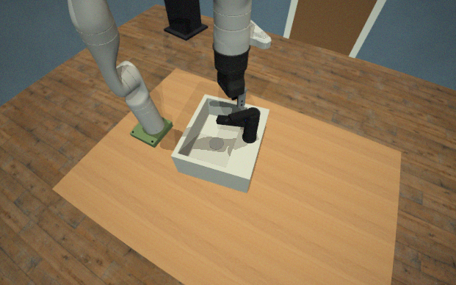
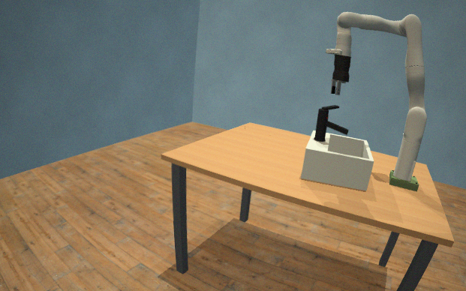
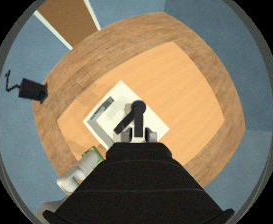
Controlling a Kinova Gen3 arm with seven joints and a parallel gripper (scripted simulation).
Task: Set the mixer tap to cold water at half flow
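Now: the lever 1 cm ahead of my hand, 2 cm to the left of it and 8 cm below it. The rest, counted from my hand: black mixer tap 1 cm ahead, 3 cm to the left, 13 cm below; then white basin 9 cm behind, 1 cm to the left, 32 cm below.
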